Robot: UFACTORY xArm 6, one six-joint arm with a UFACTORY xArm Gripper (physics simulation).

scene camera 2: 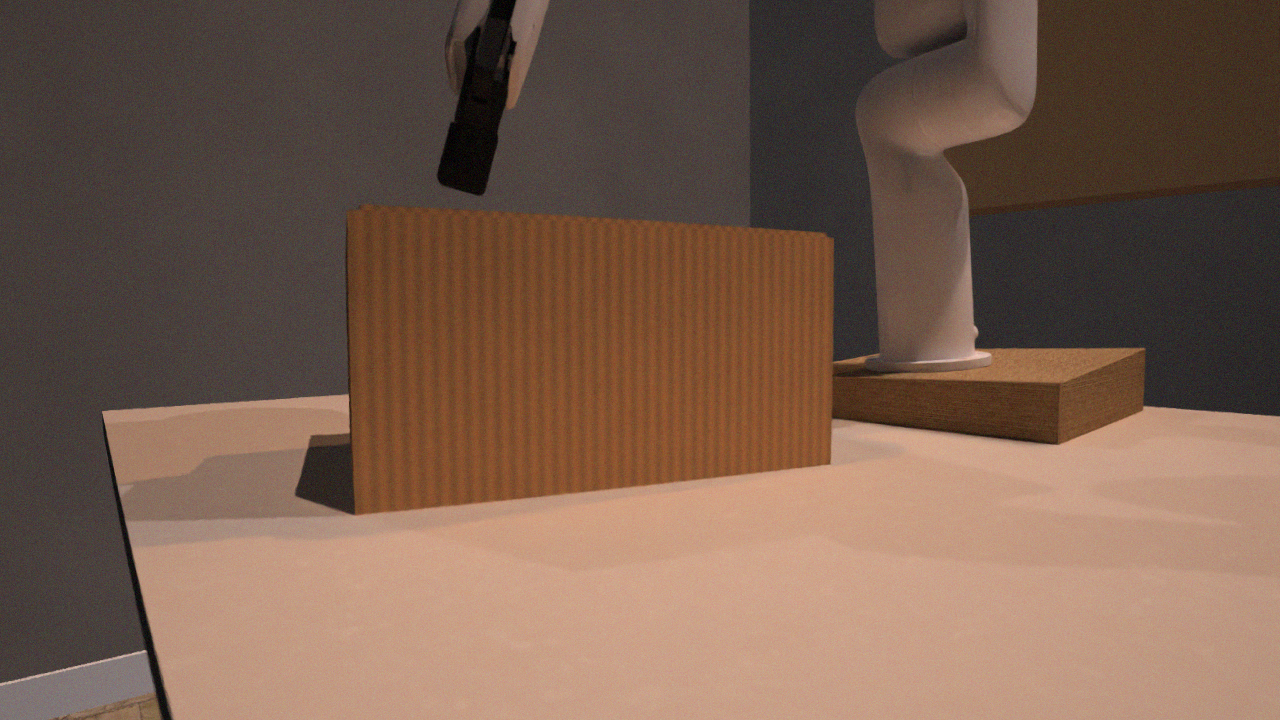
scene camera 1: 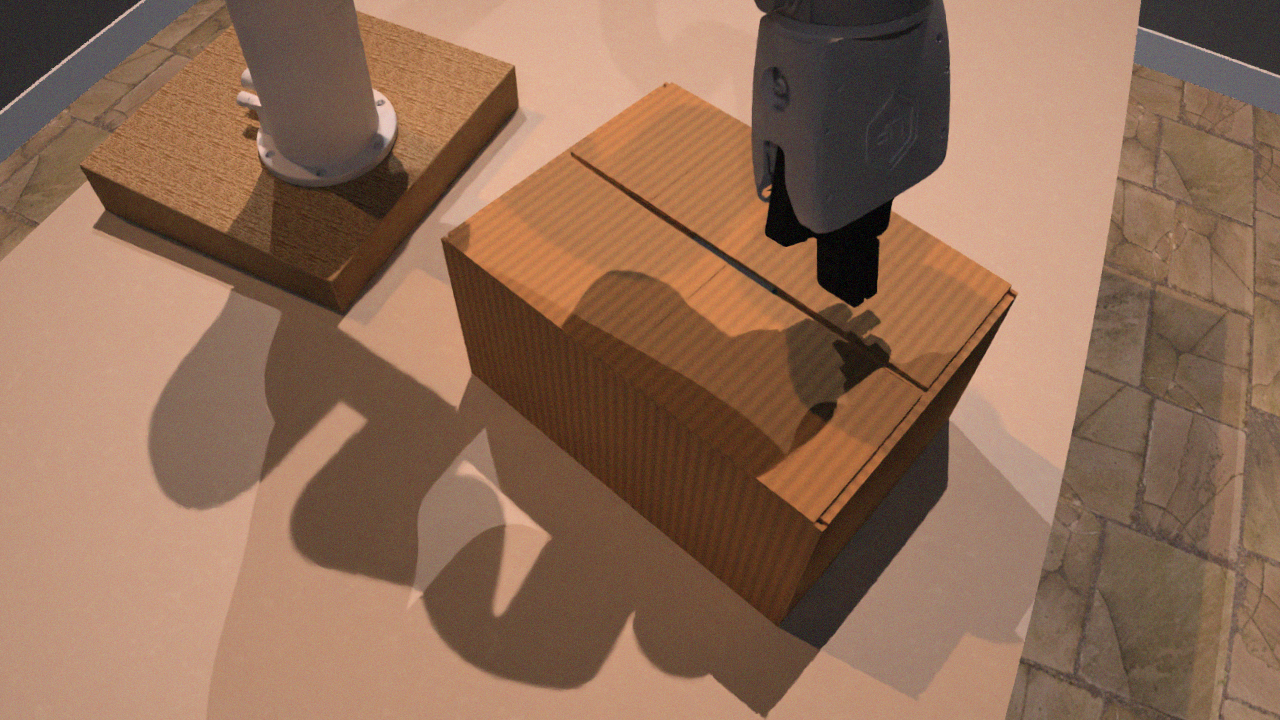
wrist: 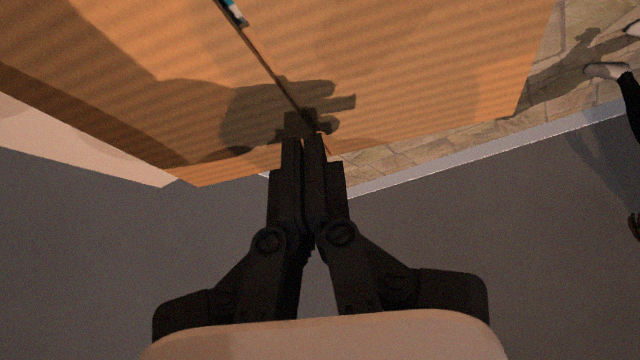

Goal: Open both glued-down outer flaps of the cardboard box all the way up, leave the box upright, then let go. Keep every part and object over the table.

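Places are measured from the arm's base along level axes (x ahead, y left, z up), in millimetres.
Where they show: gripper, fingertip midpoint: [scene camera 2: 460,188] [scene camera 1: 846,290] [wrist: 308,156]; arm's base, link origin: [scene camera 2: 927,365] [scene camera 1: 328,135].
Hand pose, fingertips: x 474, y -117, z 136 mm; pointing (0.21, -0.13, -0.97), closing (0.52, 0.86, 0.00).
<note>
Things, the pixels of their top centre, and the offset from my fingertips. "spot": a spot on its surface instead. Level surfaces: height alone.
- brown cardboard box, top centre: [scene camera 1: 731,260] [scene camera 2: 567,240] dx -74, dy +22, dz -31 mm
- table, surface height: dz -187 mm
- white thing, surface spot: [wrist: 234,11] spot: dx -45, dy +5, dz -47 mm
The brown cardboard box [scene camera 1: 608,438] [scene camera 2: 590,358] stands upright on the table. Its near outer flap [scene camera 1: 546,237] [wrist: 185,45] and far outer flap [scene camera 1: 680,147] [wrist: 425,60] lie flat across the top, with a narrow dark slit between them. My gripper [scene camera 1: 850,291] [scene camera 2: 461,186] [wrist: 308,156] is shut and empty. Its tips are above the box top near the slit, toward the end away from the robot base, with a visible gap to the box in scene camera 2. Its shadow falls across both flaps. The inner flaps are hidden.
The arm's base stands on a wooden block [scene camera 1: 429,89] [scene camera 2: 948,407], beyond the box's other end. The table [scene camera 1: 116,358] [scene camera 2: 716,608] has an edge past the gripper's end of the box. A small teal and white thing [wrist: 234,11] shows through the slit.
</note>
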